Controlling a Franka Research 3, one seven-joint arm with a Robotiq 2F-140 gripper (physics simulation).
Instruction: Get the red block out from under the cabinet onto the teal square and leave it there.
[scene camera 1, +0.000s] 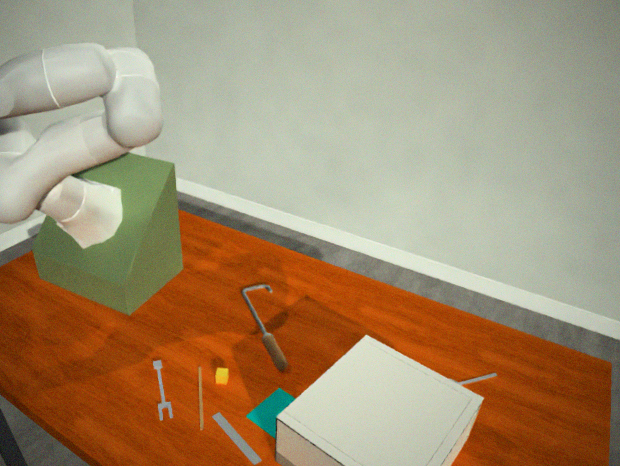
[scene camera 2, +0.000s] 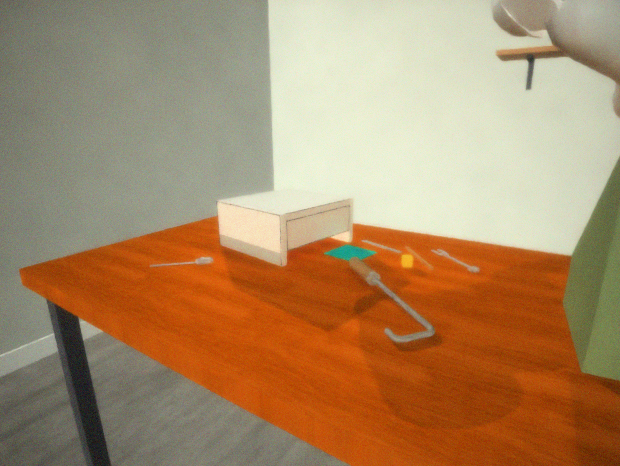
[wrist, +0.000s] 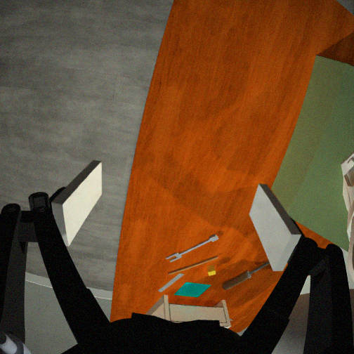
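The white cabinet (scene camera 1: 380, 400) (scene camera 2: 253, 225) (wrist: 197, 313) stands on the table, with a low gap beneath its front panel. The red block does not show in any view; the space under the cabinet is mostly hidden. The teal square (scene camera 1: 270, 409) (scene camera 2: 350, 252) (wrist: 192, 289) lies flat in front of the cabinet's opening. A hooked tool (scene camera 1: 256, 315) (scene camera 2: 404, 303) (wrist: 245, 276) with a brown handle lies near the square, its hook end away from the cabinet. My gripper (wrist: 178, 189) is wide open and empty, high above the table; its fingers do not show in the scene views.
A yellow cube (scene camera 1: 222, 375) (scene camera 2: 406, 261) (wrist: 211, 270), a thin wooden stick (scene camera 1: 200, 398), a flat grey strip (scene camera 1: 236, 438) and a grey forked tool (scene camera 1: 161, 390) lie near the square. Another grey tool (scene camera 2: 180, 263) lies beside the cabinet. A large green block (scene camera 1: 150, 240) stands by the arm.
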